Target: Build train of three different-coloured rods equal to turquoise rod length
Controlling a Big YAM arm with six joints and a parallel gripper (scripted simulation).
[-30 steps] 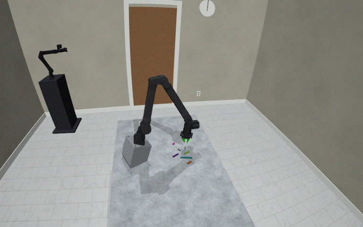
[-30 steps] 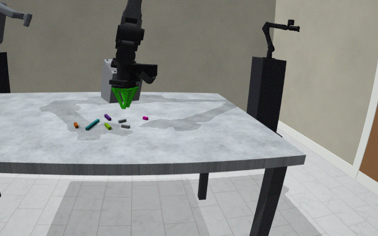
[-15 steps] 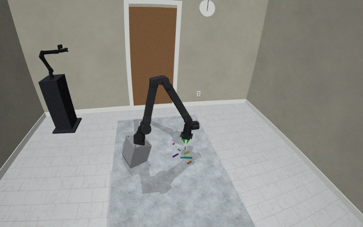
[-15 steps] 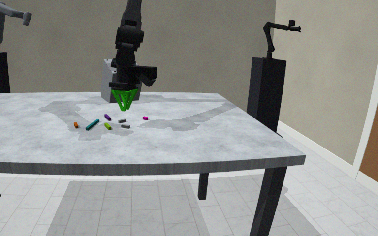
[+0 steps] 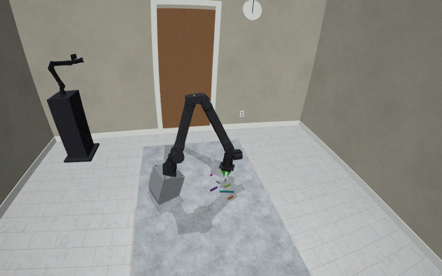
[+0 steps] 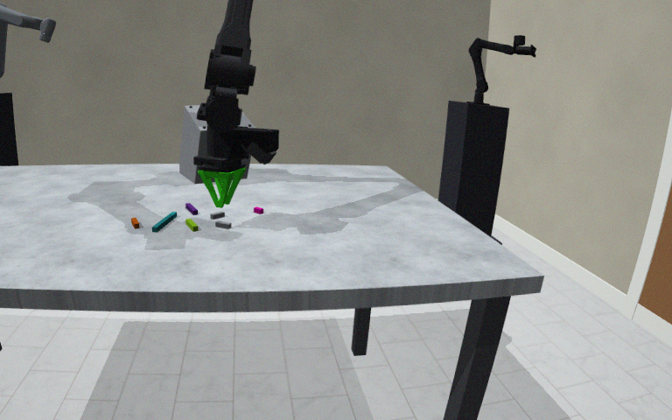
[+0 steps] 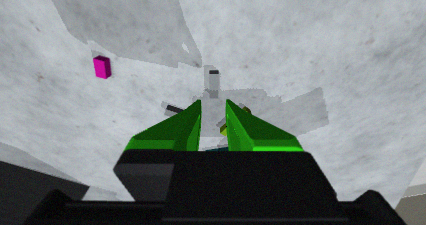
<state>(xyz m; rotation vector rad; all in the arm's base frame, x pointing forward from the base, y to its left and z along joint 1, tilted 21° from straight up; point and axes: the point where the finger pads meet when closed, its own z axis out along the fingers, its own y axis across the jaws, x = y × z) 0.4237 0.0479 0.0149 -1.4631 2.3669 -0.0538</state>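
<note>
Now: the lime rod 6 cm to the right of my hand and 5 cm below it. Also, from my hand: purple rod (10 cm behind, 8 cm to the right, 5 cm below); magenta rod (10 cm behind, 7 cm to the left, 5 cm below); turquoise rod (12 cm to the right, 5 cm below, 2 cm behind).
</note>
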